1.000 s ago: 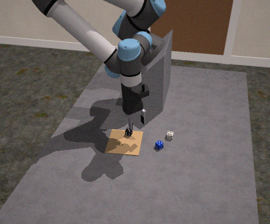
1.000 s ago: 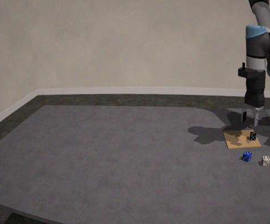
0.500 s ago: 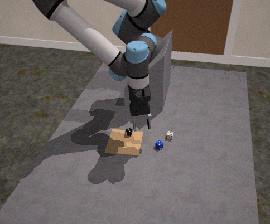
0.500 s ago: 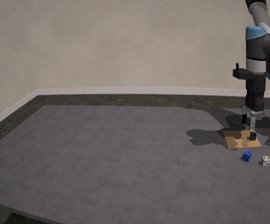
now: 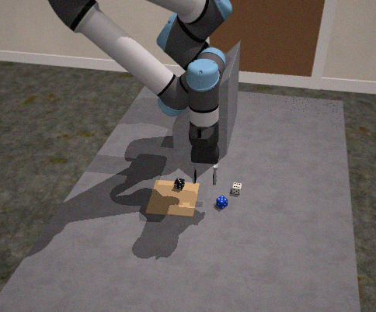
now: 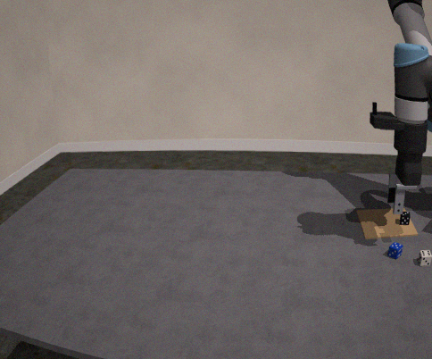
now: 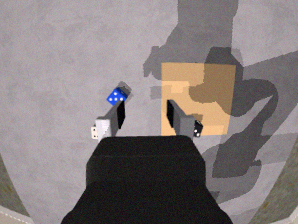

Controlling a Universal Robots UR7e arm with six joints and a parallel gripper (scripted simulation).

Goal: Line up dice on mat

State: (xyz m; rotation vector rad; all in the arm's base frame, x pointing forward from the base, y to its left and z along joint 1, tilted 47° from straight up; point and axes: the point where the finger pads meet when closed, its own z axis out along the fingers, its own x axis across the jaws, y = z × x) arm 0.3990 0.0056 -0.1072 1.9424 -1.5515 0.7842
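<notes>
Right now my hand is 9 cm above the blue die, 5 cm to the right of it and 1 cm past it. Round my hand: white die (9 cm below, 8 cm to the left, 8 cm behind); then tan mat (10 cm to the right, 10 cm below); then black die (10 cm to the right, 9 cm below, 4 cm behind).
</notes>
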